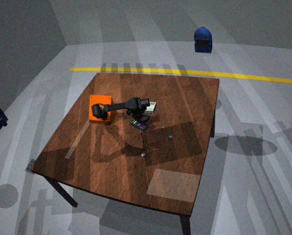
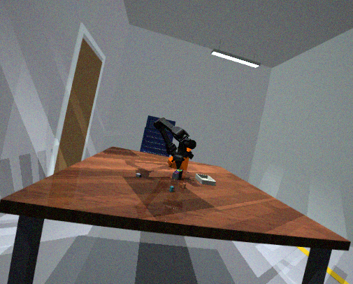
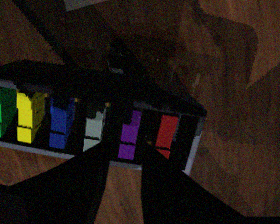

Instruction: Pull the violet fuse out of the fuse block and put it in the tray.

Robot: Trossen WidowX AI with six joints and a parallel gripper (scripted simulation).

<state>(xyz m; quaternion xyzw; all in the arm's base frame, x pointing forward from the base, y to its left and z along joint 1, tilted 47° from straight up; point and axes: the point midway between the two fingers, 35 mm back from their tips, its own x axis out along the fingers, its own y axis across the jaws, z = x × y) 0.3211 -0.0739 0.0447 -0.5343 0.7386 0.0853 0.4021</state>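
The tray is 22 cm to the left of my gripper tip and 6 cm below it. From my gripper tip the other things lie so: teal fuse (23 cm ahead, 10 cm to the right, 5 cm below); then orange fuse (17 cm ahead, 5 cm below, 1 cm to the right).
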